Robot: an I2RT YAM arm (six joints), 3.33 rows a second.
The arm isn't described. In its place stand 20 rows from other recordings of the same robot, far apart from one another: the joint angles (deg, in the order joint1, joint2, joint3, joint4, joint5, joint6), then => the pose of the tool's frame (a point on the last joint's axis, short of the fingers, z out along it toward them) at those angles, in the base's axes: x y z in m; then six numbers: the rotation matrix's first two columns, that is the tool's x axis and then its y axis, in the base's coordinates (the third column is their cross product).
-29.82, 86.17, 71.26, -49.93, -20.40, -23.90 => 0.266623, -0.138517, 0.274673, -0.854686, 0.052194, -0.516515, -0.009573, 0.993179, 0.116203
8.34, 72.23, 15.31, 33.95, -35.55, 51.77 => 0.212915, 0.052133, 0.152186, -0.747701, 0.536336, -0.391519, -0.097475, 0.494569, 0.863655
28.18, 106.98, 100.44, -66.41, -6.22, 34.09 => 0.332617, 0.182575, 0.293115, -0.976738, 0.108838, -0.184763, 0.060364, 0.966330, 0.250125
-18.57, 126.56, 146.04, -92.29, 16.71, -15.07 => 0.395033, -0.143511, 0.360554, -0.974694, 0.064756, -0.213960, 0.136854, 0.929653, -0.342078
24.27, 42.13, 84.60, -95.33, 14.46, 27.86 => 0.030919, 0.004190, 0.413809, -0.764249, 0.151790, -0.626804, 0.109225, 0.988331, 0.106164
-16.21, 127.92, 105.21, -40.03, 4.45, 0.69 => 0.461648, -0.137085, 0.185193, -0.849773, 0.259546, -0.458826, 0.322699, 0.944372, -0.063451
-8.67, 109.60, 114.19, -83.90, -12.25, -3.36 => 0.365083, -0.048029, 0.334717, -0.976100, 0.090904, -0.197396, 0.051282, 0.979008, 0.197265
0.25, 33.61, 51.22, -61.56, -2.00, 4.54 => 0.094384, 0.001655, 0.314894, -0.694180, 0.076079, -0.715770, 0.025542, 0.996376, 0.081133
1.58, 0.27, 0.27, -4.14, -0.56, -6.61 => 0.110261, 0.003390, 0.166833, -0.067391, -0.117008, -0.990842, -0.045375, 0.992431, -0.114109
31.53, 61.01, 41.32, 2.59, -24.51, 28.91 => 0.200790, 0.140516, 0.287084, -0.612814, 0.140086, -0.777711, -0.591217, 0.571731, 0.568846
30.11, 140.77, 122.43, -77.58, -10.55, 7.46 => 0.398717, 0.238756, 0.151909, -0.915078, -0.383117, 0.125912, -0.361093, 0.917421, 0.167185
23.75, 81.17, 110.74, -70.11, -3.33, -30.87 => 0.224516, 0.101049, 0.476263, -0.283623, -0.684416, -0.671665, -0.685043, 0.634741, -0.357519
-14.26, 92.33, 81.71, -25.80, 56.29, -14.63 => 0.339712, -0.116894, 0.335440, -0.755140, 0.047288, -0.653856, 0.614665, 0.397848, -0.681105
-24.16, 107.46, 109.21, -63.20, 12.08, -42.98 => 0.356682, -0.168166, 0.337212, -0.921404, -0.317325, -0.224322, -0.186825, 0.867877, -0.460310
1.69, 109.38, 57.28, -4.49, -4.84, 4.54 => 0.365479, 0.013789, 0.114692, -0.837773, 0.054189, -0.543324, -0.009541, 0.993458, 0.113795
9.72, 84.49, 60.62, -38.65, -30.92, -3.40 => 0.283945, 0.067197, 0.239262, -0.850447, -0.197294, -0.487662, -0.429736, 0.795238, 0.427696
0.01, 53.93, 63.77, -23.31, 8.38, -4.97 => 0.201920, -0.005153, 0.402438, -0.244324, -0.085752, -0.965895, 0.120844, 0.985625, -0.118071
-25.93, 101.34, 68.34, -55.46, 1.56, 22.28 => 0.281074, -0.137742, 0.179684, -0.665914, 0.745199, -0.035186, 0.745928, 0.665858, -0.014993
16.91, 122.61, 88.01, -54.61, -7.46, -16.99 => 0.380902, 0.120631, 0.136862, -0.830144, -0.555200, -0.051120, -0.557002, 0.821778, 0.120127
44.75, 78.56, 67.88, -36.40, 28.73, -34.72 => 0.218827, 0.192830, 0.308762, -0.208257, -0.909714, -0.359234, -0.612565, 0.407646, -0.677191
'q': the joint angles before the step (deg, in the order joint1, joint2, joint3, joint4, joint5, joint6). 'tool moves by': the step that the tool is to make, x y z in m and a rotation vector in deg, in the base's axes. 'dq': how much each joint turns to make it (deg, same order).
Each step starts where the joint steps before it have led.
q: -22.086, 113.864, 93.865, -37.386, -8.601, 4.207
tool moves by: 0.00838, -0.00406, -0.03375, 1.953, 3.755, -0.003
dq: -0.110, 4.655, 0.000, 0.457, -0.393, 0.109
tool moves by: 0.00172, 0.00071, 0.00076, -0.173, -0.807, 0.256
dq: 0.154, 0.000, 0.000, 0.809, -0.175, -0.021
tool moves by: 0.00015, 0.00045, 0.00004, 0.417, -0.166, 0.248
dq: 0.021, -0.001, -0.002, 0.003, -0.502, 0.022
